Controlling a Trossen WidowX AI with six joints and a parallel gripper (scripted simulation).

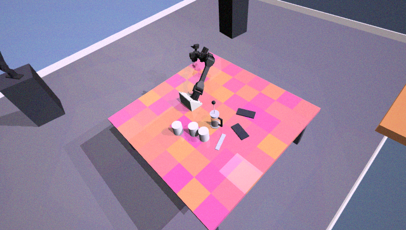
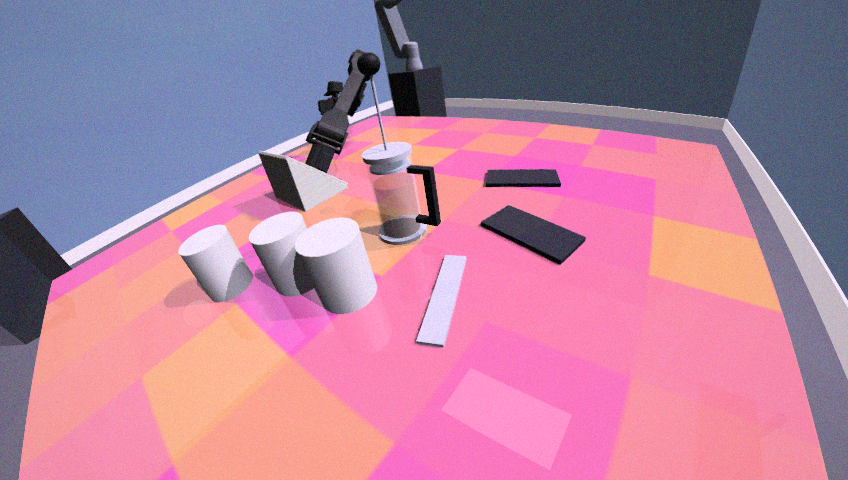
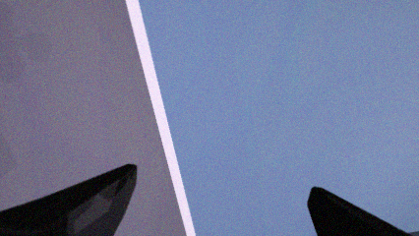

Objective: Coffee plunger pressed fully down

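Now: gripper tip 900 mm short of the coffee press, 360 mm to the left of it and 20 mm below it.
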